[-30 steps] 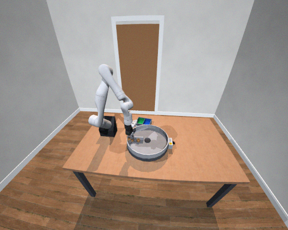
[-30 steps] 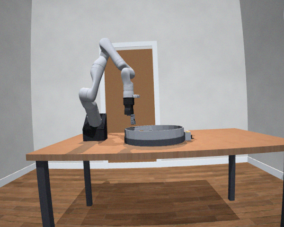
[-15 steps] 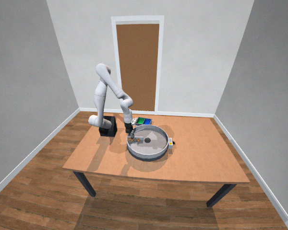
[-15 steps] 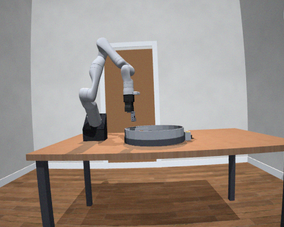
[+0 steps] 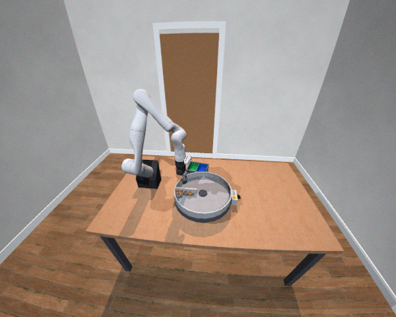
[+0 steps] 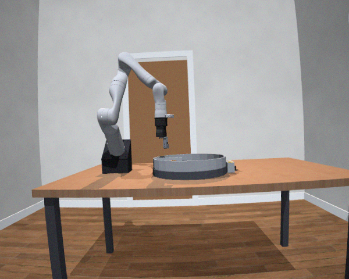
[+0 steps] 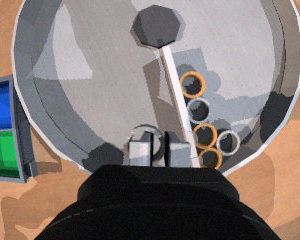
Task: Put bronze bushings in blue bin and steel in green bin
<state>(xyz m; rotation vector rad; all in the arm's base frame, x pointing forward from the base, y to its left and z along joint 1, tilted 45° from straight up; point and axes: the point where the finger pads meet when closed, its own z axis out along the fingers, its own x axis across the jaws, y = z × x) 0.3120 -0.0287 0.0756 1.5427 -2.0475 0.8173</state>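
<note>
Now: hand 70 mm short of the blue bin, 300 mm to the right of it and 140 mm above it. From my hand the other things lie so: grey turntable 140 mm ahead, 30 mm to the right, 120 mm below.
</note>
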